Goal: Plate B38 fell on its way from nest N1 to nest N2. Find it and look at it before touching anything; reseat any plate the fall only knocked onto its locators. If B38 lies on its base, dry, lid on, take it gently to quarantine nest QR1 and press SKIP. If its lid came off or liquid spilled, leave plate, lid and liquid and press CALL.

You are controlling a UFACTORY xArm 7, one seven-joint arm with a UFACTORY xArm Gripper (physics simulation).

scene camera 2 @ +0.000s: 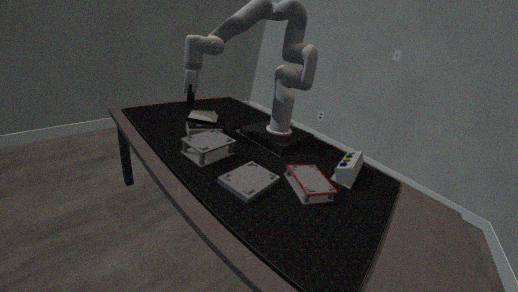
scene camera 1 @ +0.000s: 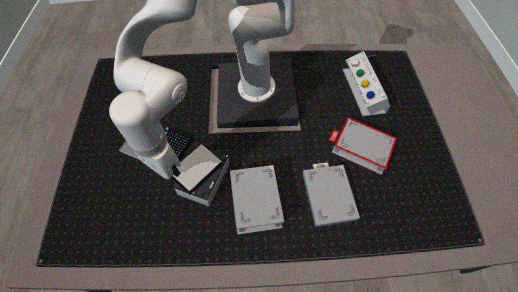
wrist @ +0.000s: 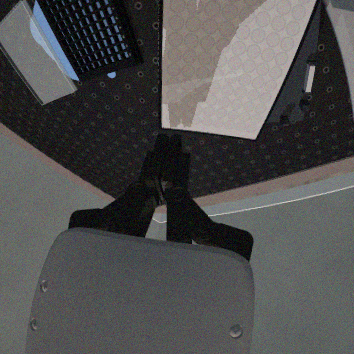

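Seen in the pictures: gripper, fingertip midpoint: (scene camera 2: 190,107) (scene camera 1: 168,173) (wrist: 171,147); arm's base, link origin: (scene camera 2: 278,130) (scene camera 1: 256,87).
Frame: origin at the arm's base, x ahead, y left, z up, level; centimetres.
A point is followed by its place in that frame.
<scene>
A dark many-welled plate (wrist: 95,40) @(x 23.0, y -28.6, z -1.6 cm) (scene camera 1: 178,142) @(x 18.8, y -25.6, z -1.8 cm) lies on the mat with its wells bare. In the wrist view, blue liquid (wrist: 49,37) @(x 17.5, y -33.2, z -2.9 cm) runs along its side, a blue drop (wrist: 111,75) @(x 26.4, y -31.4, z -2.8 cm) lies by its edge, and a clear lid (wrist: 40,57) @(x 17.2, y -36.6, z -2.7 cm) lies off it. The plate's name cannot be read. A white-topped plate with circles (wrist: 220,75) @(x 31.9, y -20.1, z 4.8 cm) (scene camera 1: 198,167) @(x 31.4, y -18.2, z 4.7 cm) (scene camera 2: 203,116) @(x 31.4, y -18.6, z 4.7 cm) sits tilted on a dark-topped box (wrist: 295,102) @(x 37.8, y -16.3, z 2.5 cm) (scene camera 1: 210,194) @(x 38.3, y -15.4, z 2.1 cm). My gripper (wrist: 171,147) @(x 33.8, y -25.6, z 6.7 cm) (scene camera 2: 190,103) @(x 33.8, y -25.6, z 6.7 cm) is shut and empty, above the table beside the tilted plate.
A raised grey nest (scene camera 1: 257,195) @(x 39.8, y -3.0, z 2.7 cm) (scene camera 2: 208,141) @(x 40.8, y -2.3, z 2.7 cm), a low nest with a white tag (scene camera 1: 331,195) @(x 40.1, y 17.5, z -0.8 cm) (scene camera 2: 248,180) @(x 41.2, y 18.2, z -0.8 cm) and a red-edged nest (scene camera 1: 367,142) @(x 25.0, y 31.5, z 1.0 cm) (scene camera 2: 312,179) @(x 25.3, y 31.8, z 1.0 cm) stand to the right. A box with white, green, yellow and blue buttons (scene camera 1: 377,102) @(x 11.9, y 37.7, z 3.6 cm) (scene camera 2: 349,172) @(x 11.9, y 40.2, z 3.2 cm) stands behind the red-edged nest.
</scene>
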